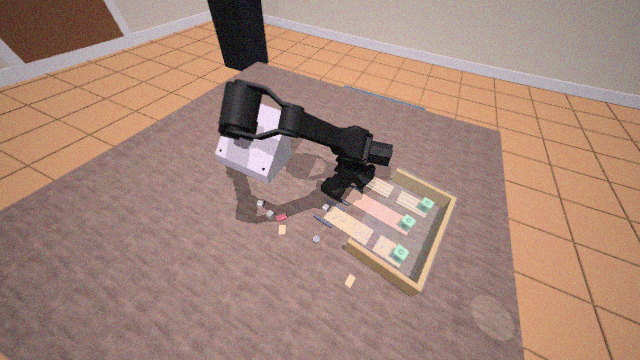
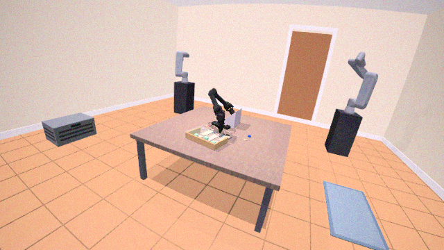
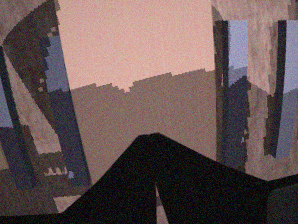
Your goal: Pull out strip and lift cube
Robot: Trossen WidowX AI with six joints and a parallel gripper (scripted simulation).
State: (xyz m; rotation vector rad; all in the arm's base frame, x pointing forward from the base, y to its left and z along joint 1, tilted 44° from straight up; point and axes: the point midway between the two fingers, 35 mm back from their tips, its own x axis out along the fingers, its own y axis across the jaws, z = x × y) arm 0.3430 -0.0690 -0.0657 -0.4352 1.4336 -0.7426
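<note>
The tan strip is 60 mm ahead of my gripper tip and 110 mm to the right of it. Round my gripper tip: tan chip 110 mm ahead, 260 mm to the right; blue disc 110 mm behind, 270 mm to the left.
</note>
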